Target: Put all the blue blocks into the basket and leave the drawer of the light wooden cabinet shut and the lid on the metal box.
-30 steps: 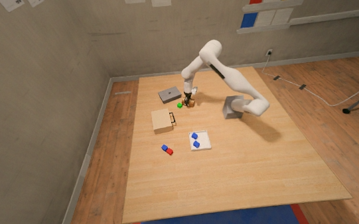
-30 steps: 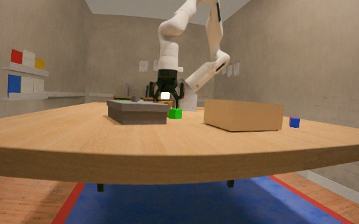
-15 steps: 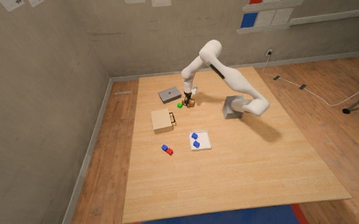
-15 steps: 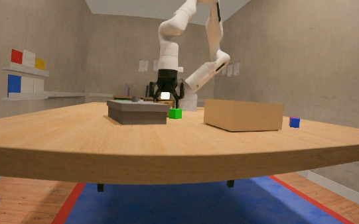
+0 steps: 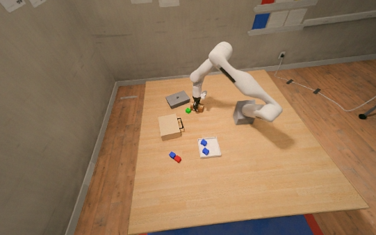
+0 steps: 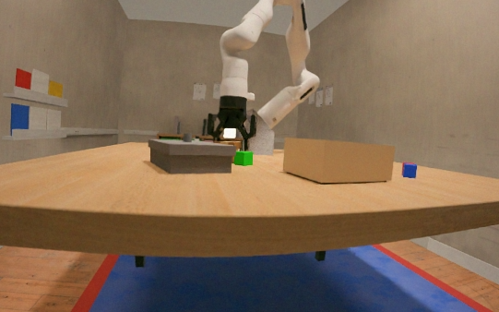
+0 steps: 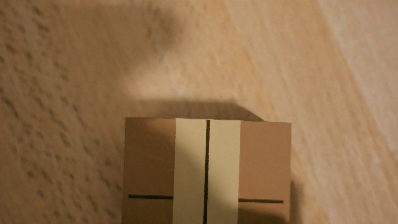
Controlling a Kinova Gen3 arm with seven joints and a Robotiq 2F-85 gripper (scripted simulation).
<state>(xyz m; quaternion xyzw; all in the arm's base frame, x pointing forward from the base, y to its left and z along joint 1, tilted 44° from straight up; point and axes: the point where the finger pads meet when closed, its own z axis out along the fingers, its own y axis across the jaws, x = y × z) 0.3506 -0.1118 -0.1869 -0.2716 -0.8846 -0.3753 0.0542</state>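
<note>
Right now the brown cardboard box is right at my hand. The rest, counted from my hand: grey lid (15 cm ahead, 13 cm to the right, 1 cm above); then metal box (15 cm ahead, 13 cm to the right, 1 cm below); then green block (8 cm ahead, 2 cm to the left, 2 cm below).
</note>
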